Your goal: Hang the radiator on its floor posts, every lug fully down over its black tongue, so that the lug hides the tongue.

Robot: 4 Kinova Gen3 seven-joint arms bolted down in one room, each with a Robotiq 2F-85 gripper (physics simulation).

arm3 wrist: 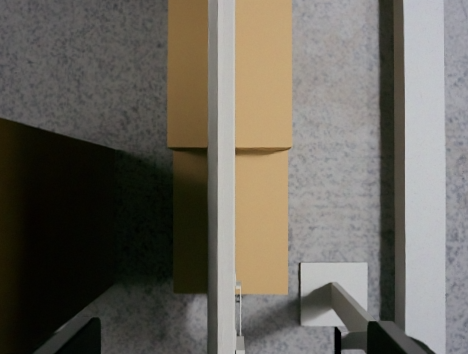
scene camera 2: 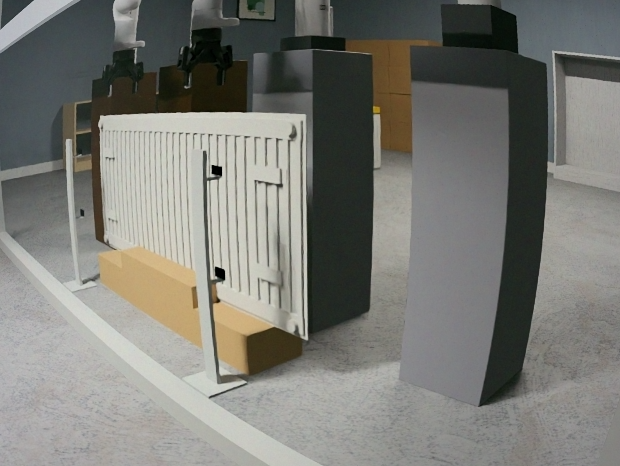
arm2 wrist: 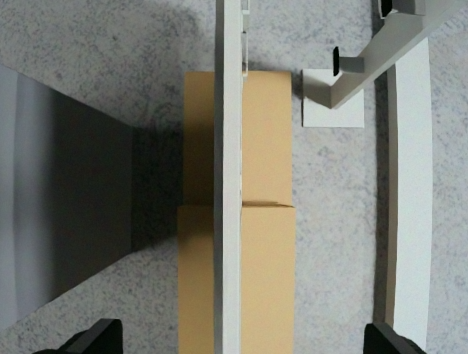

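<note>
The white radiator (arm2 wrist: 231,175) (arm3 wrist: 221,175) (scene camera 2: 165,190) stands upright on tan blocks (arm2 wrist: 267,130) (arm3 wrist: 262,75) (scene camera 2: 150,280). Its right-end lugs, an upper one (scene camera 2: 268,175) and a lower one (scene camera 2: 269,274), are apart from the black tongues (arm2 wrist: 336,61) (arm3 wrist: 338,341) (scene camera 2: 216,170) on the near post (scene camera 2: 200,225). The far post (scene camera 2: 73,215) shows a tongue (scene camera 2: 81,212). Arm2's gripper (arm2 wrist: 245,337) is open above the radiator's top edge, fingers either side. Arm3's gripper (arm3 wrist: 235,337) is open likewise. In scene camera 2, the leftmost gripper (scene camera 2: 123,89) and the one right of it (scene camera 2: 204,82) are open above the radiator.
A long white beam (arm2 wrist: 414,175) (arm3 wrist: 424,175) (scene camera 2: 125,360) runs along the floor on the post side. Grey pedestals (scene camera 2: 340,190) (scene camera 2: 456,225) and brown pedestals (scene camera 2: 233,90) (scene camera 2: 150,85) stand behind or right of the radiator. A white beam (scene camera 2: 32,20) crosses the top left corner.
</note>
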